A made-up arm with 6 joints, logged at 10 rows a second.
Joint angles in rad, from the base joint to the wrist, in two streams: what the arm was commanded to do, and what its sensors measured. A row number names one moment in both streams.
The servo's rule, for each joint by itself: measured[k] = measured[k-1] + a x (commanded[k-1-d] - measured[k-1]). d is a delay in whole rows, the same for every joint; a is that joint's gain. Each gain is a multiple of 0.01, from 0.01 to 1. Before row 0 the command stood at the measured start. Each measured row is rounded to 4 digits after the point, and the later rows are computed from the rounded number. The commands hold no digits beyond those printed.
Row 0, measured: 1.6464 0.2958 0.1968 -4.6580 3.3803 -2.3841
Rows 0 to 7, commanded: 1.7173 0.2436 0.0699 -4.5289 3.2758 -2.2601; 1.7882 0.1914 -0.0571 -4.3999 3.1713 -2.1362; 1.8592 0.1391 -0.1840 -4.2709 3.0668 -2.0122; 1.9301 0.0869 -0.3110 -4.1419 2.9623 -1.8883; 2.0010 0.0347 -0.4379 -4.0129 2.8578 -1.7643; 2.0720 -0.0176 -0.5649 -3.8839 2.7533 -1.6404; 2.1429 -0.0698 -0.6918 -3.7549 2.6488 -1.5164; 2.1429 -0.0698 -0.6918 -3.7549 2.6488 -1.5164
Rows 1 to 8, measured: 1.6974 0.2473 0.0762 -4.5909 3.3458 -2.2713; 1.7628 0.1953 -0.0504 -4.4916 3.2882 -2.1484; 1.8322 0.1430 -0.1773 -4.3768 3.2151 -2.0245; 1.9027 0.0908 -0.3043 -4.2547 3.1317 -1.9006; 1.9735 0.0386 -0.4312 -4.1290 3.0413 -1.7766; 2.0444 -0.0137 -0.5582 -4.0015 2.9463 -1.6527; 2.1153 -0.0659 -0.6851 -3.8733 2.8481 -1.5287; 2.1352 -0.0695 -0.6915 -3.8117 2.7823 -1.5175
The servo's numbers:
d 0
a 0.72 0.93 0.95 0.52 0.33 0.91

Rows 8 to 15, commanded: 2.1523 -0.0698 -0.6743 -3.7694 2.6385 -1.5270; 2.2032 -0.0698 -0.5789 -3.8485 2.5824 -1.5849; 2.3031 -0.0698 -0.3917 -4.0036 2.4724 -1.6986; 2.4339 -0.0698 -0.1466 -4.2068 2.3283 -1.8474; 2.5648 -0.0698 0.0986 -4.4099 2.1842 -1.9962; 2.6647 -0.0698 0.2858 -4.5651 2.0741 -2.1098; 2.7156 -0.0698 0.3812 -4.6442 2.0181 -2.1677; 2.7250 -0.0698 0.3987 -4.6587 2.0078 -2.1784
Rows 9 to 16, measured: 2.1475 -0.0698 -0.6752 -3.7897 2.7348 -1.5261; 2.1876 -0.0698 -0.5837 -3.8203 2.6845 -1.5796; 2.2708 -0.0698 -0.4013 -3.9156 2.6145 -1.6879; 2.3882 -0.0698 -0.1593 -4.0670 2.5201 -1.8330; 2.5154 -0.0698 0.0857 -4.2453 2.4093 -1.9815; 2.6229 -0.0698 0.2758 -4.4116 2.2987 -2.0983; 2.6896 -0.0698 0.3759 -4.5326 2.2061 -2.1615; 2.7151 -0.0698 0.3976 -4.5982 2.1407 -2.1769
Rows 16 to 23, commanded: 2.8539 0.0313 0.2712 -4.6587 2.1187 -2.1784; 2.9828 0.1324 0.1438 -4.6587 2.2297 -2.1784; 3.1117 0.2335 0.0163 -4.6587 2.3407 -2.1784; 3.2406 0.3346 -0.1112 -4.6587 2.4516 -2.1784; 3.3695 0.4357 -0.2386 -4.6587 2.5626 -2.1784; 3.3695 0.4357 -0.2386 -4.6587 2.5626 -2.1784; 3.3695 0.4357 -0.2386 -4.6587 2.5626 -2.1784; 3.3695 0.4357 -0.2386 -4.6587 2.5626 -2.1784
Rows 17 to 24, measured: 2.8150 0.0242 0.2775 -4.6297 2.1334 -2.1783; 2.9358 0.1248 0.1505 -4.6448 2.1652 -2.1784; 3.0624 0.2259 0.0230 -4.6520 2.2231 -2.1784; 3.1907 0.3270 -0.1045 -4.6555 2.2985 -2.1784; 3.3194 0.4281 -0.2319 -4.6572 2.3857 -2.1784; 3.3555 0.4352 -0.2383 -4.6580 2.4441 -2.1784; 3.3656 0.4357 -0.2386 -4.6584 2.4832 -2.1784; 3.3684 0.4357 -0.2386 -4.6586 2.5094 -2.1784
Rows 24 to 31, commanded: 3.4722 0.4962 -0.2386 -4.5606 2.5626 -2.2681; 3.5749 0.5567 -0.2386 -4.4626 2.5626 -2.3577; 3.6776 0.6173 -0.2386 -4.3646 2.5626 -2.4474; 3.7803 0.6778 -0.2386 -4.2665 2.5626 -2.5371; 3.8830 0.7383 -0.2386 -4.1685 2.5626 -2.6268; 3.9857 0.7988 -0.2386 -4.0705 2.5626 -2.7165; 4.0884 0.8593 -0.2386 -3.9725 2.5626 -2.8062; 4.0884 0.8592 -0.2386 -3.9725 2.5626 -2.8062
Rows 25 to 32, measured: 3.4431 0.4920 -0.2386 -4.6076 2.5270 -2.2600; 3.5380 0.5522 -0.2386 -4.5322 2.5387 -2.3489; 3.6385 0.6127 -0.2386 -4.4450 2.5466 -2.4385; 3.7406 0.6732 -0.2386 -4.3522 2.5519 -2.5282; 3.8431 0.7337 -0.2386 -4.2567 2.5554 -2.6179; 3.9458 0.7942 -0.2386 -4.1599 2.5578 -2.7076; 4.0485 0.8547 -0.2386 -4.0625 2.5594 -2.7973; 4.0772 0.8589 -0.2386 -4.0157 2.5605 -2.8054
